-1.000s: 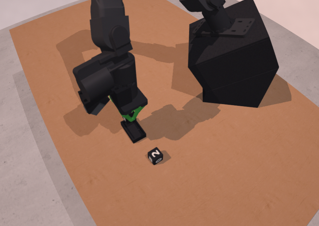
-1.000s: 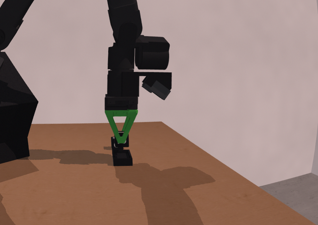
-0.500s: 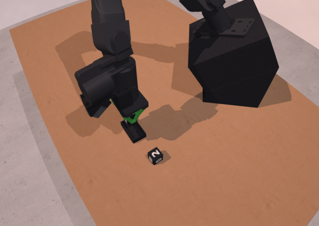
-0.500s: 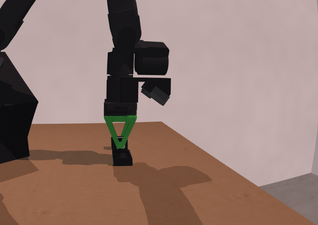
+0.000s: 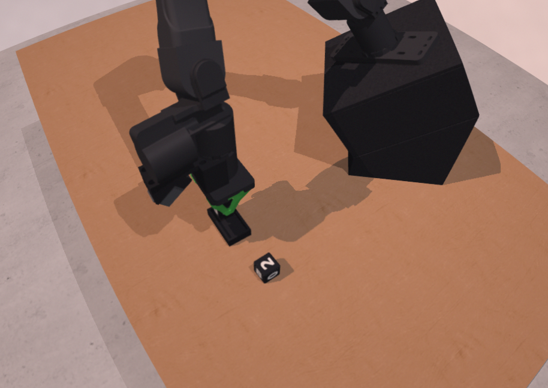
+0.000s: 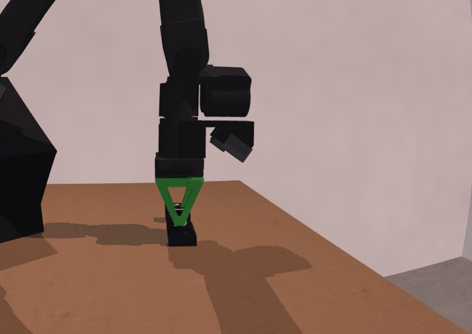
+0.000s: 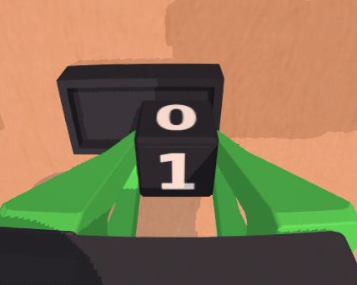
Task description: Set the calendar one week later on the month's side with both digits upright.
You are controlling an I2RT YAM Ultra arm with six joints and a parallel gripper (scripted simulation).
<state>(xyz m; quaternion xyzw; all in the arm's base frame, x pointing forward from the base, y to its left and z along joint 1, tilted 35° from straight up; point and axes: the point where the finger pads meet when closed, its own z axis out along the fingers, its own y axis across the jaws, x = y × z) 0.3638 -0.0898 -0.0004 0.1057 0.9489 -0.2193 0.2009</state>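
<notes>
Now: hand 30 mm above the black tray, 10 mm to the right of it and 10 mm short of it.
</notes>
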